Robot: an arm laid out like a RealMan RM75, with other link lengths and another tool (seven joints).
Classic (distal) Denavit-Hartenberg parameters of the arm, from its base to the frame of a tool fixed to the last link. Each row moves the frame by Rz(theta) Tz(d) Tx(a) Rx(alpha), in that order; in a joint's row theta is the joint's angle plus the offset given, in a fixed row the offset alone. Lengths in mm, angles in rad.
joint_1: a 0  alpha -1.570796  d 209.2  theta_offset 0
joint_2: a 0  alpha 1.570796  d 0  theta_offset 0
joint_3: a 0  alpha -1.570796  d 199.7  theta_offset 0
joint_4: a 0  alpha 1.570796  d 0  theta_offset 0
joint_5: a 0  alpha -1.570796  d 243.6  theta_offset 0
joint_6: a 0  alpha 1.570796  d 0  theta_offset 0
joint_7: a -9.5  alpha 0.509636  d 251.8  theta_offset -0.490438
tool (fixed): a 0  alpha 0  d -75.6  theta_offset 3.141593
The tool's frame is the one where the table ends.
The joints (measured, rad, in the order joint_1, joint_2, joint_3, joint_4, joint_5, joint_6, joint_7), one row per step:
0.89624, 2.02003, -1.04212, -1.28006, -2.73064, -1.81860, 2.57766
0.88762, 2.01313, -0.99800, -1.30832, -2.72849, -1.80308, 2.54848
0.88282, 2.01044, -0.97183, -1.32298, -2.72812, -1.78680, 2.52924
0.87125, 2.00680, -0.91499, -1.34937, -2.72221, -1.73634, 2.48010
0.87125, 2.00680, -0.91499, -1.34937, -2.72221, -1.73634, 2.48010
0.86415, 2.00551, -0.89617, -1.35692, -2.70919, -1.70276, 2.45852
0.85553, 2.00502, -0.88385, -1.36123, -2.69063, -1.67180, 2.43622
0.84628, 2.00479, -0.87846, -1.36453, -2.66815, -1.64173, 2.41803
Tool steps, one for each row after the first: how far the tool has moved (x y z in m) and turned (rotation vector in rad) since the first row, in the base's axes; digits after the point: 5 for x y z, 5 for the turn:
0.00053, 0.00636, 0.01282, 0.04796, 0.02279, 0.02755
0.00115, 0.01095, 0.02009, 0.08043, 0.03536, 0.04710
0.00320, 0.02225, 0.03543, 0.15688, 0.06338, 0.09828
0.00320, 0.02225, 0.03543, 0.15688, 0.06338, 0.09828
0.00330, 0.02812, 0.04076, 0.19247, 0.07992, 0.12694
0.00330, 0.03265, 0.04413, 0.21831, 0.09655, 0.15564
0.00244, 0.03655, 0.04609, 0.23969, 0.11337, 0.18322

